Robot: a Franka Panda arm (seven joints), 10 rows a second.
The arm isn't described. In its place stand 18 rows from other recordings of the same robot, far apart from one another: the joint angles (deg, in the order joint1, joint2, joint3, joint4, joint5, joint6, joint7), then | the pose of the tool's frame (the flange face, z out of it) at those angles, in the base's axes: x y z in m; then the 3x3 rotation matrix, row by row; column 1 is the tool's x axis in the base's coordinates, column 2 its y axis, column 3 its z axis.
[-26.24 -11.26 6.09 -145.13 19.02 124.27 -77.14] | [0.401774 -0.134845 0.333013], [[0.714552 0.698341 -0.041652], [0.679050 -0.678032 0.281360], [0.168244 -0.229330 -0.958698]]
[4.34 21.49 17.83 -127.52 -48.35 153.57 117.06] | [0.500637 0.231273 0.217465], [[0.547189 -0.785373 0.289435], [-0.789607 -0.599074 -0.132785], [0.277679 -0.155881 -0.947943]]
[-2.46 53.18 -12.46 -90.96 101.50 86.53 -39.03] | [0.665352 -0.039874 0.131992], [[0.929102 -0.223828 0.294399], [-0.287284 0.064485 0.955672], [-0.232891 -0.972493 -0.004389]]
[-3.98 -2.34 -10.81 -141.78 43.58 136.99 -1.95] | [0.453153 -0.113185 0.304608], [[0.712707 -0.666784 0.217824], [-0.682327 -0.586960 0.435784], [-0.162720 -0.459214 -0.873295]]
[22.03 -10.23 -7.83 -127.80 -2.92 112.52 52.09] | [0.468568 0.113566 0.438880], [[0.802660 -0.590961 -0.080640], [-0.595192 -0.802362 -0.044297], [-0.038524 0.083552 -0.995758]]
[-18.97 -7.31 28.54 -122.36 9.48 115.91 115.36] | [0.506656 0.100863 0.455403], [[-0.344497 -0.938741 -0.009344], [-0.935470 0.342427 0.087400], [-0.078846 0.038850 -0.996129]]
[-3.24 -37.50 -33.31 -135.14 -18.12 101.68 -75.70] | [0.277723 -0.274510 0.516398], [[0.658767 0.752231 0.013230], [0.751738 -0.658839 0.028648], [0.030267 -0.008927 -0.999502]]
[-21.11 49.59 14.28 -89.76 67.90 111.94 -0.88] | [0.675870 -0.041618 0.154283], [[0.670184 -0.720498 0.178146], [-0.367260 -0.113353 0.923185], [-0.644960 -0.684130 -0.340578]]
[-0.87 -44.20 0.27 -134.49 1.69 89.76 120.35] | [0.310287 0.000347 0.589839], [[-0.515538 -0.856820 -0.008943], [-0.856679 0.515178 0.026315], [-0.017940 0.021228 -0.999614]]
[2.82 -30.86 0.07 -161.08 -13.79 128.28 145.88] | [0.340012 0.010083 0.352351], [[-0.697074 -0.716933 -0.009786], [-0.702833 0.685937 -0.188459], [0.141825 -0.124492 -0.982032]]
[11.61 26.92 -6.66 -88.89 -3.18 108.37 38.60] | [0.668535 0.064117 0.369093], [[0.846597 -0.519616 -0.115207], [-0.531006 -0.839317 -0.116533], [-0.036143 0.159832 -0.986482]]
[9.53 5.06 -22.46 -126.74 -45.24 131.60 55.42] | [0.526196 -0.135269 0.347631], [[0.791775 -0.610434 0.021511], [-0.488323 -0.653757 -0.578050], [0.366925 0.447181 -0.815718]]
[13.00 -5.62 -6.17 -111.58 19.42 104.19 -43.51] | [0.522277 0.088318 0.524099], [[0.709306 0.702687 -0.055826], [0.677759 -0.658087 0.327970], [0.193722 -0.270467 -0.943037]]
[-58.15 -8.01 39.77 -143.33 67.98 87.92 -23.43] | [0.408451 -0.029839 0.331741], [[0.883228 -0.468917 0.004995], [-0.149490 -0.271443 0.950774], [-0.444478 -0.840497 -0.309845]]
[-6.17 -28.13 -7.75 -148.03 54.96 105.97 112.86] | [0.377937 -0.027925 0.437138], [[-0.805421 -0.574000 0.147721], [-0.232294 0.534996 0.812292], [-0.545286 0.619923 -0.564233]]
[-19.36 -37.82 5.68 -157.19 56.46 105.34 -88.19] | [0.331303 -0.013580 0.417816], [[0.575168 0.801120 0.165495], [0.455270 -0.481566 0.748881], [0.679641 -0.355388 -0.641707]]
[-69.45 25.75 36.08 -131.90 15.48 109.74 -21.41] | [0.385640 -0.202814 0.165652], [[0.851194 -0.443922 -0.280004], [-0.110900 -0.673570 0.730756], [-0.513001 -0.590962 -0.622570]]
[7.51 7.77 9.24 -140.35 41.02 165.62 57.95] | [0.490897 0.108204 0.269298], [[0.208822 -0.934973 0.286739], [-0.952384 -0.127816 0.276818], [-0.222168 -0.330891 -0.917144]]
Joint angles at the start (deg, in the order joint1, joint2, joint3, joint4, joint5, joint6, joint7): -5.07, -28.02, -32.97, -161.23, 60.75, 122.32, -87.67
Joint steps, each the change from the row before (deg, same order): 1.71, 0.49, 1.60, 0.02, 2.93, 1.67, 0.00; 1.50, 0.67, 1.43, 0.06, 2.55, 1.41, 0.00; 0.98, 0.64, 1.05, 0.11, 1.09, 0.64, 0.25; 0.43, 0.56, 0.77, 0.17, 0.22, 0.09, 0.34; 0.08, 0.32, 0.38, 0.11, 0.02, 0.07, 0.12; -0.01, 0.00, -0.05, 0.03, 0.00, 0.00, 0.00; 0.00, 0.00, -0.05, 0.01, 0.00, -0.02, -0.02; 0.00, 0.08, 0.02, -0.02, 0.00, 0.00, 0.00; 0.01, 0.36, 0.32, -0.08, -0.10, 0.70, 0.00; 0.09, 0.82, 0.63, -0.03, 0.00, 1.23, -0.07
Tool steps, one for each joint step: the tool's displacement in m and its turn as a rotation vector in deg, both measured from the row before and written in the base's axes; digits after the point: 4 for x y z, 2 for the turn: 0.0100, 0.0125, 0.0001, 0.06, 0.05, -0.13; 0.0083, 0.0115, -0.0012, 0.06, 0.30, -0.05; 0.0054, 0.0088, -0.0016, -0.09, 0.60, 0.55; 0.0033, 0.0055, -0.0013, -0.14, 0.62, 0.70; 0.0014, 0.0018, -0.0008, -0.18, 0.31, 0.28; 0.0000, -0.0004, 0.0002, 0.01, -0.03, -0.06; -0.0001, -0.0002, 0.0000, 0.02, -0.02, -0.02; -0.0001, 0.0002, -0.0006, 0.00, 0.10, 0.02; 0.0002, 0.0003, -0.0026, -0.68, 0.50, -0.09; 0.0011, 0.0009, -0.0047, -1.19, 0.88, -0.12
